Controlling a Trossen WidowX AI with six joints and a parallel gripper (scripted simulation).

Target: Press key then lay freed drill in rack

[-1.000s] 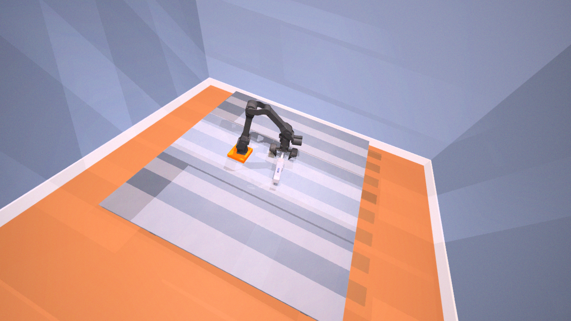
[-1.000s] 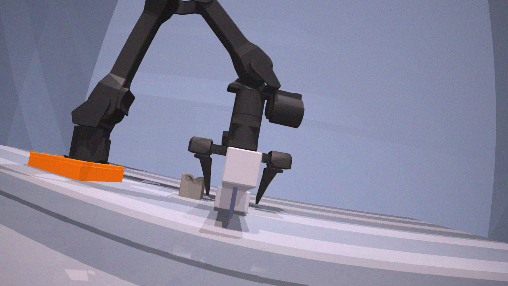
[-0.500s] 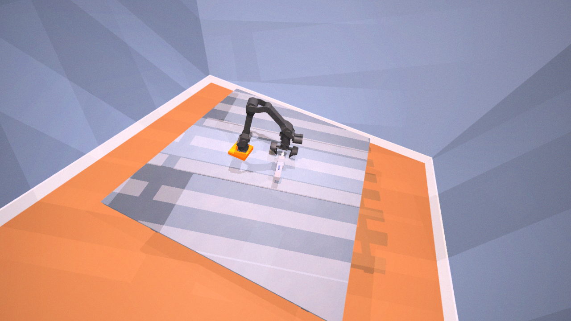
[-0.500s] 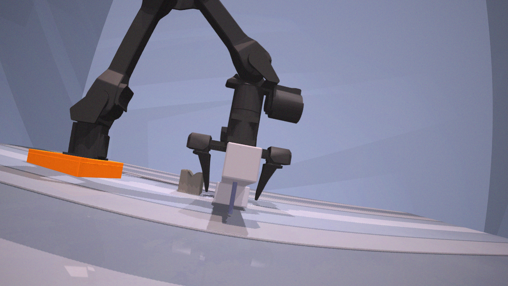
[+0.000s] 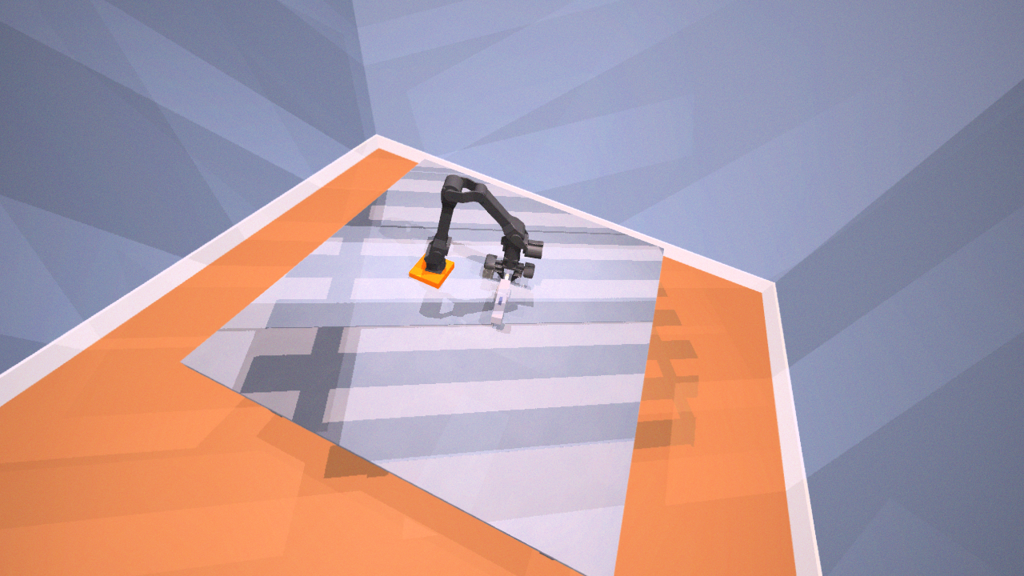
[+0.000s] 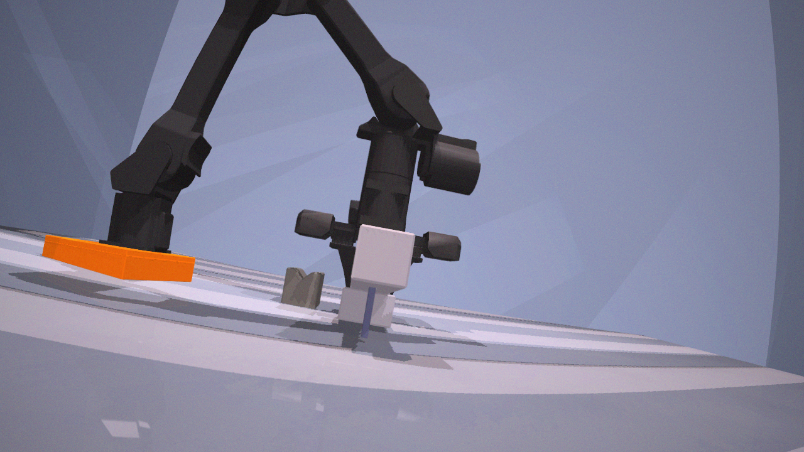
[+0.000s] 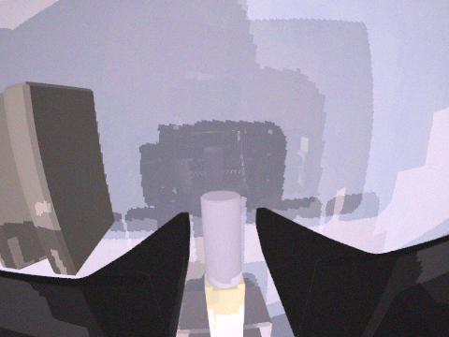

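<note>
My gripper tip is now 40 mm to the left of the drill and 40 mm below it. The rest, counted from my gripper tip: v-notched rack (80 mm behind, 30 mm to the left, 10 mm above); then thin blue key (160 mm to the right, 50 mm above); then housing (140 mm to the right, 40 mm above).
</note>
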